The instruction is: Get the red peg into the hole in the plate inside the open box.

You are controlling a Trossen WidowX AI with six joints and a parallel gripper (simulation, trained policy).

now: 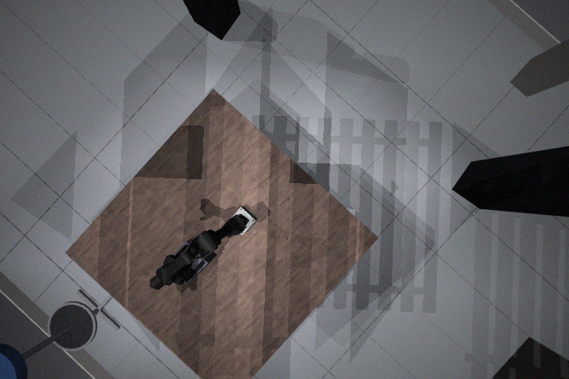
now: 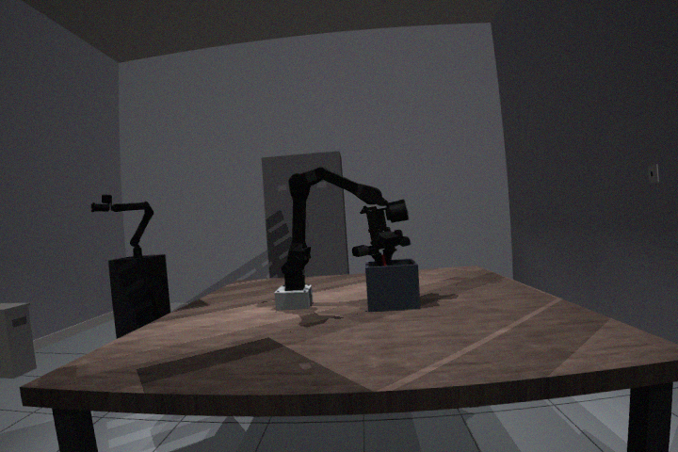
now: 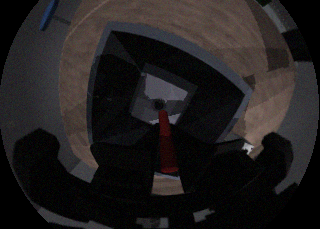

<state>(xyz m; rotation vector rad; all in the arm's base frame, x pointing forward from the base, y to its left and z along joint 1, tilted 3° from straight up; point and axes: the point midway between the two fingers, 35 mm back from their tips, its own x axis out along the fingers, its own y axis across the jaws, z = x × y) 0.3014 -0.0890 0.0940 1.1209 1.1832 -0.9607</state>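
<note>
The red peg lies 2 cm above my gripper tip.
</note>
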